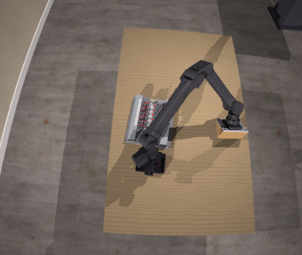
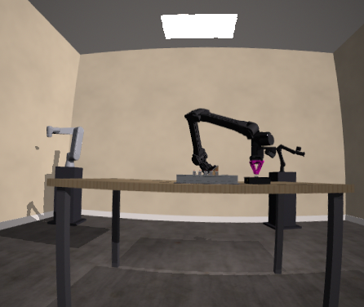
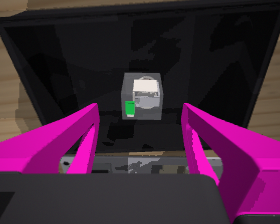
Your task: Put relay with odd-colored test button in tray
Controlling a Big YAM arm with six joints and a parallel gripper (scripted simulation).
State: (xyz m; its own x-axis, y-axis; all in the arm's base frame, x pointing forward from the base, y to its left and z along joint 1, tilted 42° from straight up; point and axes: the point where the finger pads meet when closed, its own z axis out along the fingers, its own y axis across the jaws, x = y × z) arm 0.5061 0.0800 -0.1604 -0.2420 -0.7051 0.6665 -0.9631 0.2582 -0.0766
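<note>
The relay is 3 cm below my hand. Also, from my hand: black tray: 4 cm below.
</note>
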